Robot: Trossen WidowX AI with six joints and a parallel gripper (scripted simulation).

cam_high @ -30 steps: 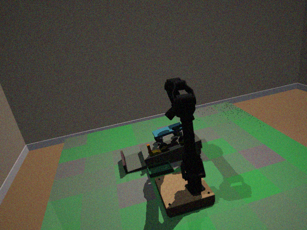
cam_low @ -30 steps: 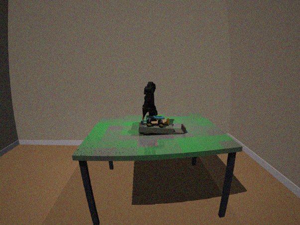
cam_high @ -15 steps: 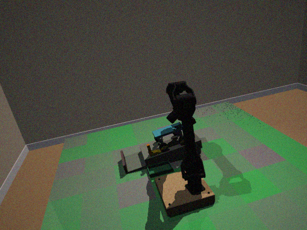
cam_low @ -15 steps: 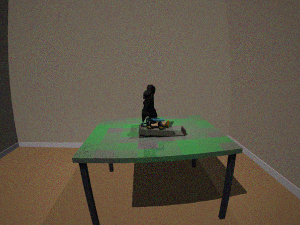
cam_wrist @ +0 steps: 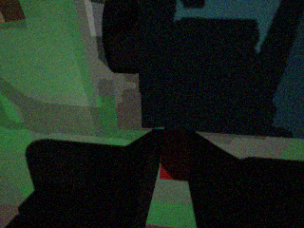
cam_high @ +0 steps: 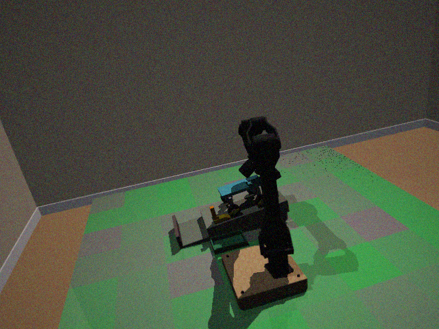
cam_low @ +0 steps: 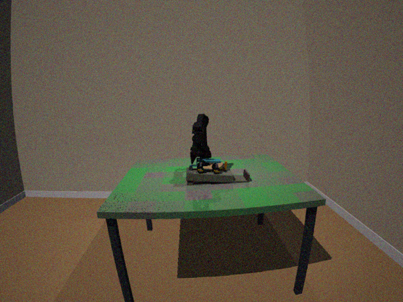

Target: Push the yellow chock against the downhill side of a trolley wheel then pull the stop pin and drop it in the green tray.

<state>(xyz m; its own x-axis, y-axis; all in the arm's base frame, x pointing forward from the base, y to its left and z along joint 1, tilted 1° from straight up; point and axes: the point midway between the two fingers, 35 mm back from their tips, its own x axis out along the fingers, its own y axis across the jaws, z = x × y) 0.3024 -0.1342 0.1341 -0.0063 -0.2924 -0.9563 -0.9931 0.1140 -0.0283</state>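
The yellow chock lies 10 mm behind my gripper tip, 220 mm to the left of it and 50 mm below it. The rest, counted from my gripper tip: red-headed stop pin: right at my gripper tip; trolley: 30 mm ahead, 110 mm to the left, 20 mm below; grey ramp: 30 mm ahead, 110 mm to the left, 80 mm below.
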